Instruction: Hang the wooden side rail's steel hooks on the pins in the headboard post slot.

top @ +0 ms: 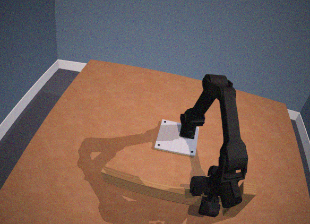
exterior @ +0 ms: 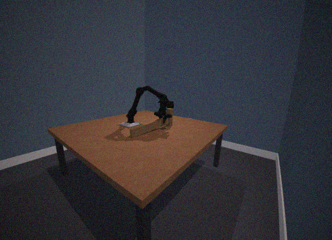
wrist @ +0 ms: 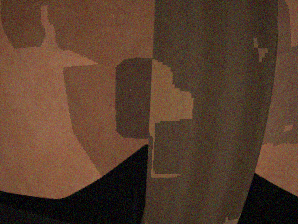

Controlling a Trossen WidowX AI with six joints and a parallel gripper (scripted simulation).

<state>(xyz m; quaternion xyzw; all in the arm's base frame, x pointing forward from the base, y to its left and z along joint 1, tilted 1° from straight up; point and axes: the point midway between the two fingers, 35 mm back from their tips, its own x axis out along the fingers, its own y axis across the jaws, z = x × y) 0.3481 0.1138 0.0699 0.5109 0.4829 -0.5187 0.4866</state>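
The wooden headboard post lies 11 cm to the left of my gripper tip and 4 cm above it.
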